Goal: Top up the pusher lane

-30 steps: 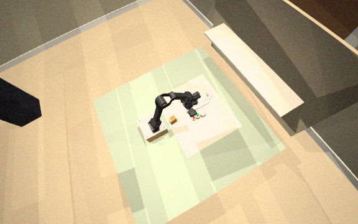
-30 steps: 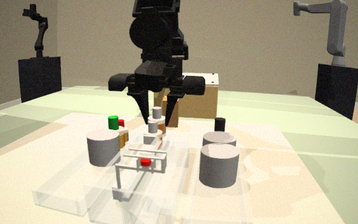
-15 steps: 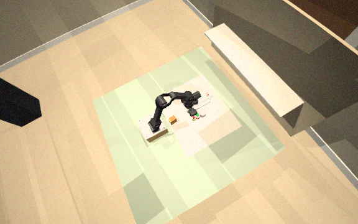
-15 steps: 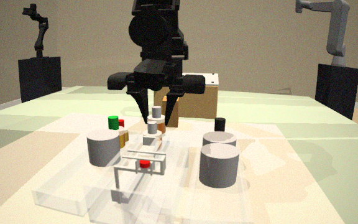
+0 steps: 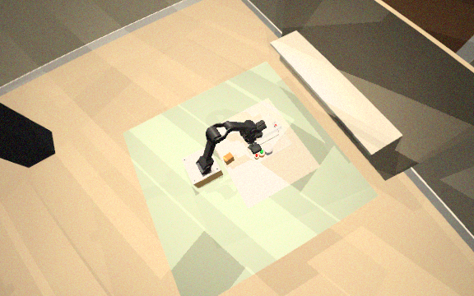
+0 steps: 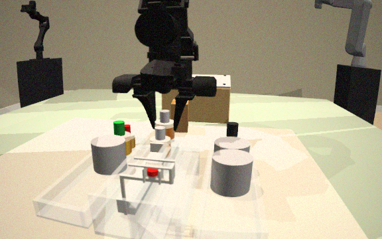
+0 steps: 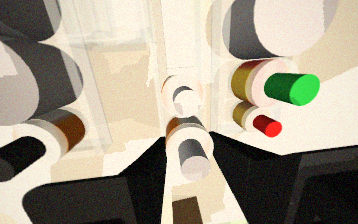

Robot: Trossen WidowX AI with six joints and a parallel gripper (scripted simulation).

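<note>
My gripper tip is now 150 mm short of the clear pusher lane, 30 mm above it and 20 mm to the right of it. Also, from my gripper tip: red knob (220 mm ahead, 30 mm to the left, 20 mm above); small brown box (170 mm behind, 20 mm below).
</note>
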